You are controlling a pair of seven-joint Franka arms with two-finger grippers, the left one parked.
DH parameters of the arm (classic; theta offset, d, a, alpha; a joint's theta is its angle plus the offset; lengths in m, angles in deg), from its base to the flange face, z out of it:
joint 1: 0 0.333 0 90
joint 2: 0 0 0 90
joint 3: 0 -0.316 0.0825 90
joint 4: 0 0 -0.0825 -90
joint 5: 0 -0.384 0 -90
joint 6: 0 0 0.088 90
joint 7: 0 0.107 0 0
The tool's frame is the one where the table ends.
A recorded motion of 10 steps. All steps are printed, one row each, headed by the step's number.
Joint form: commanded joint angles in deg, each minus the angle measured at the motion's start. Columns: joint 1, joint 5, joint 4, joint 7, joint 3, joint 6, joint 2.
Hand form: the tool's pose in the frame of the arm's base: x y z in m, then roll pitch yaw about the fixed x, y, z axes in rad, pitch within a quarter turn. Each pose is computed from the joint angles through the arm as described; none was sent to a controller.
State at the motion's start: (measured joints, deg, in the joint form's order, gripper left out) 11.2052 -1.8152 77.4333 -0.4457 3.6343 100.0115 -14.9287
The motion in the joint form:
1: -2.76 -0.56 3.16 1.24 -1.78 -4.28 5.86
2: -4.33 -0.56 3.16 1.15 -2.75 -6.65 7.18
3: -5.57 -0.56 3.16 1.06 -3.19 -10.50 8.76
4: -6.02 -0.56 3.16 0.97 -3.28 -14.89 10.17
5: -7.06 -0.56 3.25 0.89 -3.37 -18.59 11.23
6: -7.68 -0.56 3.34 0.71 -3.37 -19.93 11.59
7: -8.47 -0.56 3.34 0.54 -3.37 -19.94 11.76
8: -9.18 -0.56 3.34 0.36 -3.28 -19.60 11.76
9: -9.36 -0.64 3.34 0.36 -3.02 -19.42 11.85
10: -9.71 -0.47 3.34 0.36 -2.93 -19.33 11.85
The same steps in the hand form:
1: 0.6089 0.0761 0.6198 -3.1036 -0.1054 0.0979
2: 0.5990 0.0678 0.6298 -3.1010 -0.0871 0.0901
3: 0.5849 0.0579 0.6398 -3.1005 -0.0476 0.0803
4: 0.5696 0.0531 0.6472 -3.1008 0.0043 0.0787
5: 0.5575 0.0429 0.6514 -3.1010 0.0519 0.0662
6: 0.5533 0.0366 0.6523 -3.1008 0.0704 0.0594
7: 0.5528 0.0289 0.6539 -3.1006 0.0675 0.0486
8: 0.5538 0.0213 0.6544 -3.1005 0.0614 0.0376
9: 0.5538 0.0172 0.6555 -3.0994 0.0567 0.0300
10: 0.5541 0.0127 0.6557 -3.1025 0.0551 0.0217

